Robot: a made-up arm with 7 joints. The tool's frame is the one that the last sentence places. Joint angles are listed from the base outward.
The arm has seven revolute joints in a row. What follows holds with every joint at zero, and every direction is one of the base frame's.
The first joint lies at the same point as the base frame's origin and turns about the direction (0, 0.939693, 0.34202), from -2.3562 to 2.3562 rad.
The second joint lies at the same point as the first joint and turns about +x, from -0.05 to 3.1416 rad.
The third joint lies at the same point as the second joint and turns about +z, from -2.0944 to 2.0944 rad.
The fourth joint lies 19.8 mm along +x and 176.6 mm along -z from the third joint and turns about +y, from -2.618 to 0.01 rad.
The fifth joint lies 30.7 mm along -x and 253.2 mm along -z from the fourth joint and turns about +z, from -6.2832 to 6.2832 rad.
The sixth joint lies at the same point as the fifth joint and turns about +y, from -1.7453 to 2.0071 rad.
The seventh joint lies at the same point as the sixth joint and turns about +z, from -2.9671 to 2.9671 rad.
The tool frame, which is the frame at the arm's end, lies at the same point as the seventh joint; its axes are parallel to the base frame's.
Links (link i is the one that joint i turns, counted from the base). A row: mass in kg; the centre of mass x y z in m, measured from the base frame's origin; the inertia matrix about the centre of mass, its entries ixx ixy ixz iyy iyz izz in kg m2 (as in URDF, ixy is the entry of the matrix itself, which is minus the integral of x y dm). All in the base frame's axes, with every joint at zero. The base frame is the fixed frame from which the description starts. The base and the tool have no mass.
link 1: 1.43; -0.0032 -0.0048 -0.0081; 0.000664 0 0 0.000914 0.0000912 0.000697
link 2: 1.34; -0.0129 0.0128 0.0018; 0.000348 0 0 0.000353 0 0.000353
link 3: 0.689; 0.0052 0.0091 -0.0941; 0.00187 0 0.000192 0.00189 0 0.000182
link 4: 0.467; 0.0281 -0.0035 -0.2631; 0.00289 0 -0.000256 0.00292 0 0.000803
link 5: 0.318; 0.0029 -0.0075 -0.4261; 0.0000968 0 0 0.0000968 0 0.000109
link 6: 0.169; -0.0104 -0.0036 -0.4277; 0.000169 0 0 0.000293 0 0.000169
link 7: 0.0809; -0.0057 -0.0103 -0.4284; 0.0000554 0 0 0.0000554 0 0.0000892
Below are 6 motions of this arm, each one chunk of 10 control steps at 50 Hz.
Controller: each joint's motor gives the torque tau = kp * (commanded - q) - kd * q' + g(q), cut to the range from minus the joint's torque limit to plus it. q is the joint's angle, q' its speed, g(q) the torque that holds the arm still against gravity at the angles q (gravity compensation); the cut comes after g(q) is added. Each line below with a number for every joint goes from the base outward.
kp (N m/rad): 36 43 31 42 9.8 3.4 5.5
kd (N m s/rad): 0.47 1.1 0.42 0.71 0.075 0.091 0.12
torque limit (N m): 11 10 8.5 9 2 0.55 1
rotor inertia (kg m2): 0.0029 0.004 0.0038 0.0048 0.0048 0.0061 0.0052
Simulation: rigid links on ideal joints. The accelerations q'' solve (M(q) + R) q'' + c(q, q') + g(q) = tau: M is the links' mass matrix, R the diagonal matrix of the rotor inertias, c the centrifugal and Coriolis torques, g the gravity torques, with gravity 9.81 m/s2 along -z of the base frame. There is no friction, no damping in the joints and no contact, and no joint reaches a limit. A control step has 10 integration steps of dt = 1/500 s. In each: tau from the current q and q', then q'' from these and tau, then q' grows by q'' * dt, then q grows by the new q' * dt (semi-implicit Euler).
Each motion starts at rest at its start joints. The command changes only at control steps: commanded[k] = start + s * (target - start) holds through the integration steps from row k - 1 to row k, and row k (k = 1, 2, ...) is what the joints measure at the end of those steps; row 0 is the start. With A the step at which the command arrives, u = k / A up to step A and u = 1 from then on. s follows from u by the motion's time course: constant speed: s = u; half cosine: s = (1 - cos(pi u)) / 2; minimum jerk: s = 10 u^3 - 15 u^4 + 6 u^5; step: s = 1 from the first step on.
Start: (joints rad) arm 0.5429 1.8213 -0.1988 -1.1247 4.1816 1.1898 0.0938
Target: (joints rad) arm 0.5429 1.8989 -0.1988 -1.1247 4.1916 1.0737 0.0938
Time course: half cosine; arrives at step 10
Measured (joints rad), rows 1 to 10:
1: 0.5431 1.8218 -0.1991 -1.1248 4.1817 1.1895 0.0938
2: 0.5441 1.8237 -0.2003 -1.1253 4.1824 1.1880 0.0938
3: 0.5459 1.8278 -0.2025 -1.1261 4.1838 1.1839 0.0939
4: 0.5483 1.8340 -0.2053 -1.1269 4.1858 1.1758 0.0939
5: 0.5506 1.8422 -0.2079 -1.1272 4.1882 1.1630 0.0940
6: 0.5523 1.8519 -0.2098 -1.1270 4.1904 1.1458 0.0941
7: 0.5529 1.8626 -0.2104 -1.1262 4.1920 1.1252 0.0942
8: 0.5520 1.8734 -0.2093 -1.1250 4.1927 1.1032 0.0942
9: 0.5495 1.8837 -0.2063 -1.1237 4.1927 1.0823 0.0941
10: 0.5454 1.8925 -0.2016 -1.1225 4.1920 1.0651 0.0940

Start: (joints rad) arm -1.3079 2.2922 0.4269 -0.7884 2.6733 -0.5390 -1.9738
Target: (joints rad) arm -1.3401 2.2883 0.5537 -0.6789 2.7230 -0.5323 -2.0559
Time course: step
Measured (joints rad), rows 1 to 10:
1: -1.2727 2.2881 0.4924 -0.7587 2.6870 -0.5370 -1.9903
2: -1.2694 2.2869 0.5310 -0.7257 2.7178 -0.5342 -2.0225
3: -1.3010 2.2851 0.5385 -0.7014 2.7432 -0.5317 -2.0538
4: -1.3375 2.2824 0.5493 -0.6793 2.7491 -0.5301 -2.0741
5: -1.3678 2.2818 0.5637 -0.6594 2.7381 -0.5295 -2.0807
6: -1.3890 2.2838 0.5748 -0.6453 2.7224 -0.5301 -2.0764
7: -1.3993 2.2878 0.5805 -0.6395 2.7134 -0.5317 -2.0668
8: -1.3981 2.2926 0.5811 -0.6420 2.7149 -0.5336 -2.0570
9: -1.3874 2.2975 0.5777 -0.6510 2.7227 -0.5354 -2.0502
10: -1.3705 2.3016 0.5715 -0.6639 2.7296 -0.5365 -2.0475

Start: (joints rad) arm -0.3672 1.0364 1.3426 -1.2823 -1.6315 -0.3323 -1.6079
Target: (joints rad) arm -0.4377 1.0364 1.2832 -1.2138 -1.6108 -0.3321 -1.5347
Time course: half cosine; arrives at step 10
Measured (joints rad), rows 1 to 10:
1: -0.3679 1.0366 1.3425 -1.2816 -1.6314 -0.3323 -1.6076
2: -0.3709 1.0375 1.3419 -1.2789 -1.6307 -0.3323 -1.6060
3: -0.3774 1.0390 1.3399 -1.2733 -1.6290 -0.3323 -1.6018
4: -0.3869 1.0410 1.3354 -1.2649 -1.6260 -0.3322 -1.5945
5: -0.3984 1.0429 1.3278 -1.2547 -1.6221 -0.3321 -1.5839
6: -0.4106 1.0440 1.3170 -1.2439 -1.6178 -0.3319 -1.5710
7: -0.4223 1.0439 1.3039 -1.2335 -1.6138 -0.3317 -1.5574
8: -0.4324 1.0425 1.2902 -1.2245 -1.6107 -0.3317 -1.5447
9: -0.4399 1.0397 1.2777 -1.2176 -1.6088 -0.3317 -1.5347
10: -0.4438 1.0359 1.2683 -1.2134 -1.6081 -0.3319 -1.5286

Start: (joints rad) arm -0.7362 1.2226 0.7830 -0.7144 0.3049 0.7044 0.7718
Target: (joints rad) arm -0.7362 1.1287 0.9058 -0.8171 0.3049 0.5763 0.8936
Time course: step
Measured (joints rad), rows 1 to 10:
1: -0.7353 1.1793 0.8551 -0.7717 0.2984 0.6930 0.7943
2: -0.7386 1.1415 0.9146 -0.8212 0.2977 0.6629 0.8411
3: -0.7389 1.1339 0.9271 -0.8307 0.3062 0.6230 0.8884
4: -0.7369 1.1374 0.9197 -0.8246 0.3144 0.5839 0.9203
5: -0.7359 1.1389 0.9118 -0.8197 0.3155 0.5531 0.9317
6: -0.7364 1.1365 0.9078 -0.8182 0.3098 0.5343 0.9265
7: -0.7372 1.1327 0.9055 -0.8180 0.3026 0.5279 0.9124
8: -0.7375 1.1291 0.9035 -0.8177 0.2985 0.5319 0.8973
9: -0.7372 1.1261 0.9018 -0.8169 0.2991 0.5430 0.8865
10: -0.7365 1.1239 0.9011 -0.8160 0.3027 0.5575 0.8819

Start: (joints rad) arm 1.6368 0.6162 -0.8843 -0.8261 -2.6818 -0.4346 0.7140
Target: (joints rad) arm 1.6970 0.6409 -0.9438 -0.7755 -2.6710 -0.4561 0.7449
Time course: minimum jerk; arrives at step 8
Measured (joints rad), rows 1 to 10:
1: 1.6367 0.6162 -0.8847 -0.8259 -2.6817 -0.4346 0.7141
2: 1.6360 0.6166 -0.8873 -0.8247 -2.6814 -0.4349 0.7148
3: 1.6350 0.6174 -0.8935 -0.8214 -2.6803 -0.4357 0.7171
4: 1.6349 0.6189 -0.9031 -0.8157 -2.6784 -0.4376 0.7215
5: 1.6377 0.6211 -0.9141 -0.8081 -2.6761 -0.4409 0.7281
6: 1.6451 0.6242 -0.9243 -0.7997 -2.6738 -0.4454 0.7359
7: 1.6575 0.6281 -0.9322 -0.7914 -2.6720 -0.4504 0.7430
8: 1.6739 0.6326 -0.9377 -0.7841 -2.6711 -0.4552 0.7479
9: 1.6919 0.6374 -0.9421 -0.7774 -2.6707 -0.4589 0.7500
10: 1.7093 0.6421 -0.9467 -0.7711 -2.6703 -0.4612 0.7496

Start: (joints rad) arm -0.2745 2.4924 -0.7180 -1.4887 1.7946 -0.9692 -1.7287
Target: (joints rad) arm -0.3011 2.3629 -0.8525 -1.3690 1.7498 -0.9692 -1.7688
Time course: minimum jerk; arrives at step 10
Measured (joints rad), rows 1 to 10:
1: -0.2748 2.4921 -0.7181 -1.4884 1.7944 -0.9692 -1.7288
2: -0.2766 2.4898 -0.7187 -1.4864 1.7932 -0.9692 -1.7292
3: -0.2815 2.4834 -0.7215 -1.4801 1.7895 -0.9691 -1.7308
4: -0.2899 2.4718 -0.7287 -1.4670 1.7825 -0.9692 -1.7341
5: -0.3004 2.4558 -0.7429 -1.4463 1.7731 -0.9696 -1.7397
6: -0.3103 2.4373 -0.7650 -1.4197 1.7633 -0.9703 -1.7473
7: -0.3163 2.4188 -0.7941 -1.3908 1.7553 -0.9713 -1.7560
8: -0.3162 2.4022 -0.8267 -1.3652 1.7506 -0.9722 -1.7645
9: -0.3096 2.3884 -0.8579 -1.3482 1.7492 -0.9726 -1.7712
10: -0.2988 2.3771 -0.8824 -1.3425 1.7499 -0.9721 -1.7752

